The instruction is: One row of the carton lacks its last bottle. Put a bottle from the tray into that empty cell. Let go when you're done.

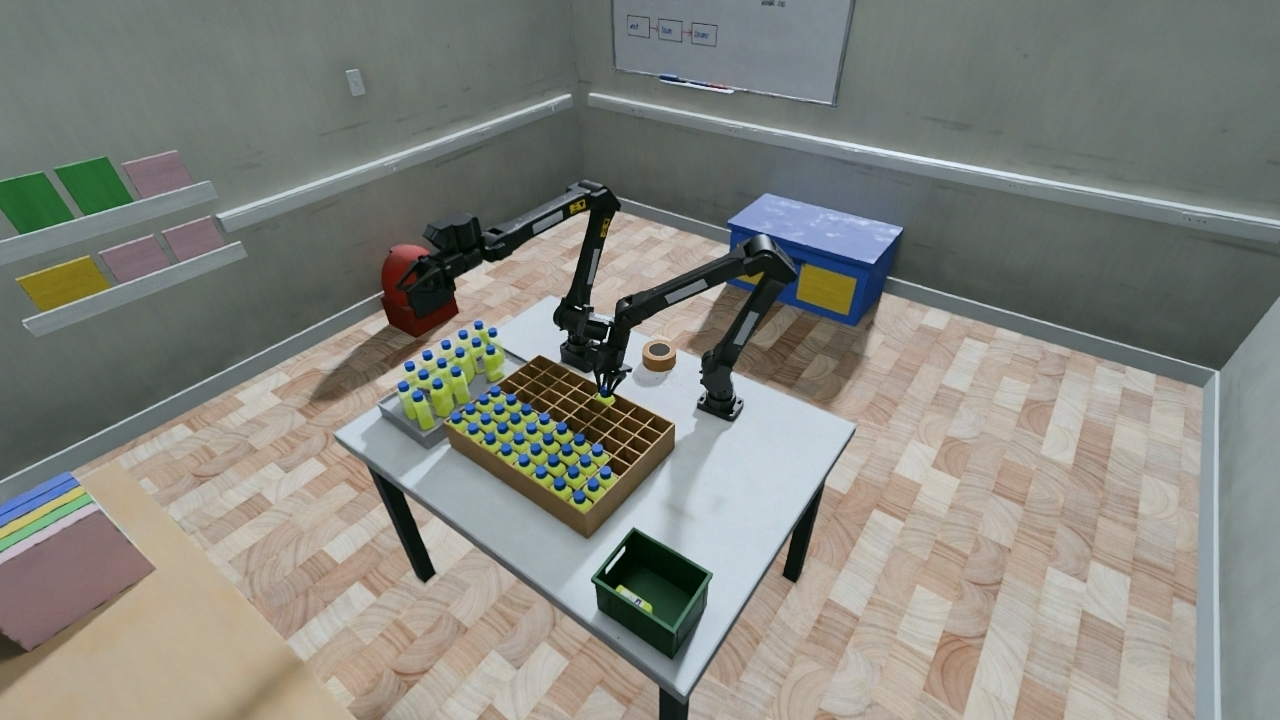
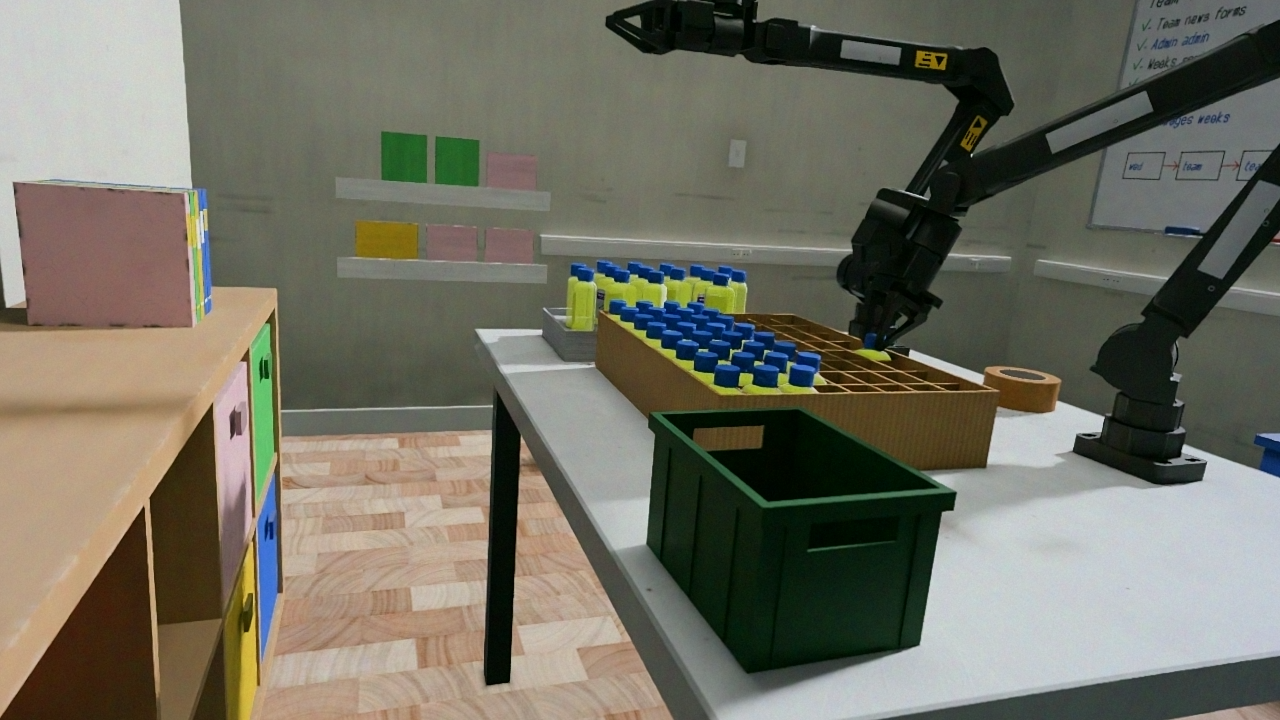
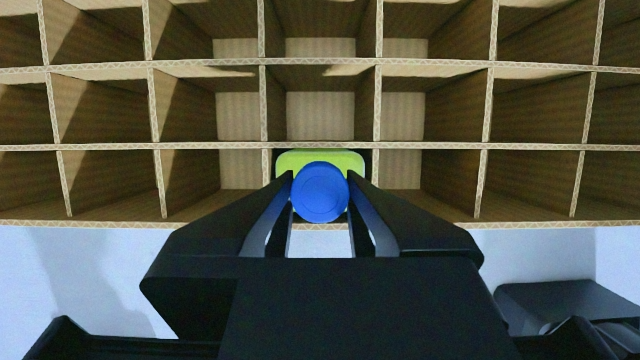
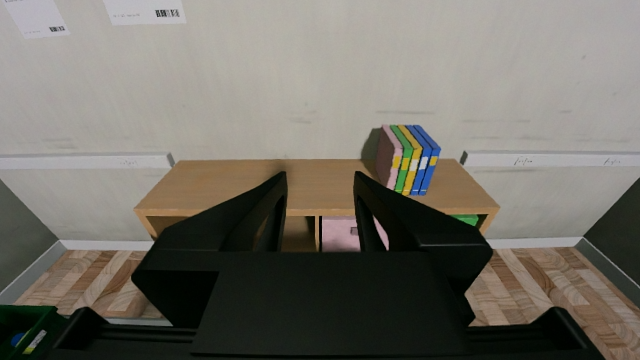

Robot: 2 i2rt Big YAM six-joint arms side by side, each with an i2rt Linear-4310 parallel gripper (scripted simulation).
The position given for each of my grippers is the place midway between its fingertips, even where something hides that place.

In view: my left gripper (image 2: 871,347), my right gripper (image 2: 609,19), a carton (image 2: 935,429) and a tape roll (image 2: 1024,390).
The carton shows as well in image 1 (image 1: 622,414) and in image 3 (image 3: 320,80). The tape roll also shows in image 1 (image 1: 659,355). My left gripper also shows in image 1 (image 1: 604,395) and in image 3 (image 3: 319,180). Image 4 does not show the carton: it is out of frame. Image 3 misses the tape roll: it is out of frame.
